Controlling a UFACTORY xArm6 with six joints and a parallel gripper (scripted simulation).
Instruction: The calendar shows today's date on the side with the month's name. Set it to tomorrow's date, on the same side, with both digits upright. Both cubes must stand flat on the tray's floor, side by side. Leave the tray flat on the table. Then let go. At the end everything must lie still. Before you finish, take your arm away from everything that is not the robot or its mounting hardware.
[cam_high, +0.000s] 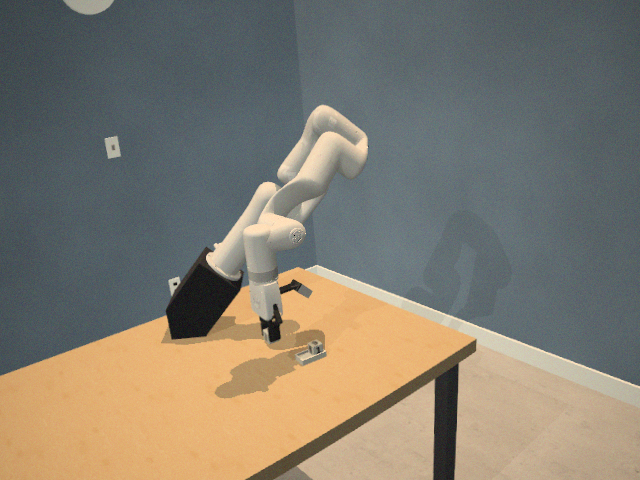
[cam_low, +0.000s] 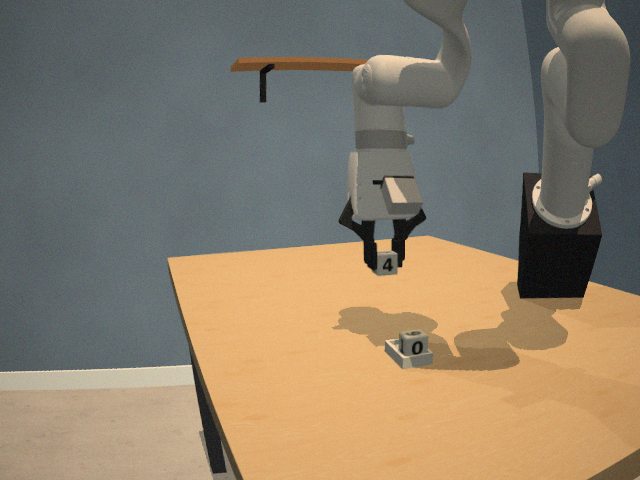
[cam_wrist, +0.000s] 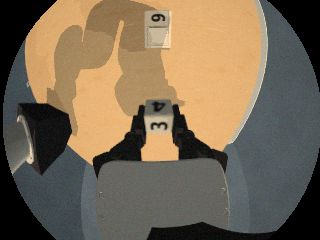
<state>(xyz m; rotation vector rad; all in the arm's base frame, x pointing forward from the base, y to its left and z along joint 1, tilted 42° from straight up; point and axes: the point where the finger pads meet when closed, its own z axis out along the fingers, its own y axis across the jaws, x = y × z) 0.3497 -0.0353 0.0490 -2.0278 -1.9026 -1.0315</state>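
My gripper is now 130 mm to the right of the digit cube, 100 mm above it and 10 mm past it. Round my hand: grey tray: 120 mm below, 110 mm to the left, 10 mm behind.
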